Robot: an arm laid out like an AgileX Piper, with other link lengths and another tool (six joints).
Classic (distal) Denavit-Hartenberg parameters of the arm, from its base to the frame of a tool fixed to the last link. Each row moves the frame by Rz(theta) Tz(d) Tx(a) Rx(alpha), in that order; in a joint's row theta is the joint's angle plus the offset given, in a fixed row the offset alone. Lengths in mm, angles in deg.
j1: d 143.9  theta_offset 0  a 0  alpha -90
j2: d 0  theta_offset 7.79  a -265.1  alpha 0
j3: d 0  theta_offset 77.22  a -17.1  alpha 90
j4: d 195.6  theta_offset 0  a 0  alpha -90
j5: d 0  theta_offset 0  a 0  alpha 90
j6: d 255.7  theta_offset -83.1  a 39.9  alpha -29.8
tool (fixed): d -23.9  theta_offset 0  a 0  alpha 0
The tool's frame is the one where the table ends.
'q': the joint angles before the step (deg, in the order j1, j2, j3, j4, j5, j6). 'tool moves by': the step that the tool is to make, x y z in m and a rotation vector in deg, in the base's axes. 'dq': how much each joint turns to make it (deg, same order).
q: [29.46 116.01 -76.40 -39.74 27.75 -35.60]
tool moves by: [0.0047 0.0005 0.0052 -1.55 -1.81 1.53]
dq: [0.03 0.01 0.01 -3.81 -0.59 1.25]
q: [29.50 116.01 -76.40 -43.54 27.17 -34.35]
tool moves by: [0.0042 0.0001 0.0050 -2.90 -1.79 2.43]
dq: [0.06 0.01 0.01 -4.33 -0.11 0.21]
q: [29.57 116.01 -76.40 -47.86 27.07 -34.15]
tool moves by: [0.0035 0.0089 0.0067 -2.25 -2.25 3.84]
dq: [0.49 -0.01 0.02 -4.42 -1.32 -0.01]
